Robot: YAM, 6 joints.
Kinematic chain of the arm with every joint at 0, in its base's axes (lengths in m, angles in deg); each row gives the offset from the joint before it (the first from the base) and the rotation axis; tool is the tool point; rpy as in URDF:
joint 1: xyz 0 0 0.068 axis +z
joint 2: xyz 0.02 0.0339 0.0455 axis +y
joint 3: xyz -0.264 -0.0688 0 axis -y
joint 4: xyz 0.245 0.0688 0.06 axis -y
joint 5: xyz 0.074 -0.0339 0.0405 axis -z
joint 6: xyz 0.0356 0 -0.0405 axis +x
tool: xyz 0 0 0 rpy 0 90 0
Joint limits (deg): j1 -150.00..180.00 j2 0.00..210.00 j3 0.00..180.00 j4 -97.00..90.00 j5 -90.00..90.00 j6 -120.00..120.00
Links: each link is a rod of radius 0.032 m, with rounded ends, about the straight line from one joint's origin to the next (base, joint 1, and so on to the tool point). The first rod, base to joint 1, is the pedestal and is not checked.
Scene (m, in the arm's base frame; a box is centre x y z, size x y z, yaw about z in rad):
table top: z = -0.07
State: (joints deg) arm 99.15 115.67 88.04 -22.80 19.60 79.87
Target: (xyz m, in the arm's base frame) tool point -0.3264 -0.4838 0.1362
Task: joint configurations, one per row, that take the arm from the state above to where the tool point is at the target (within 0.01 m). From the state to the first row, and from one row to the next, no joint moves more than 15 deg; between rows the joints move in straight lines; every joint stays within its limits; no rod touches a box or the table.
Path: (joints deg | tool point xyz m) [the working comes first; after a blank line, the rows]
Joints at the target: 54.20 14.15 180.00 38.74 30.79 79.87
Straight joint move there: clear.

1: 92.73 101.17 101.18 -14.01 21.20 79.87 | -0.0072 0.4203 0.4066
2: 86.31 86.66 114.31 -5.22 22.80 79.87 | 0.0326 0.2910 0.5847
3: 79.89 72.16 127.45 3.57 24.39 79.87 | 0.0293 0.0805 0.6915
4: 73.47 57.66 140.59 12.37 25.99 79.87 | -0.0307 -0.1582 0.6926
5: 67.05 43.15 153.73 21.16 27.59 79.87 | -0.1350 -0.3611 0.5811
6: 60.63 28.65 166.86 29.95 29.19 79.87 | -0.2483 -0.4766 0.3802
7: 54.20 14.15 180.00 38.74 30.79 79.87 | -0.3264 -0.4838 0.1362

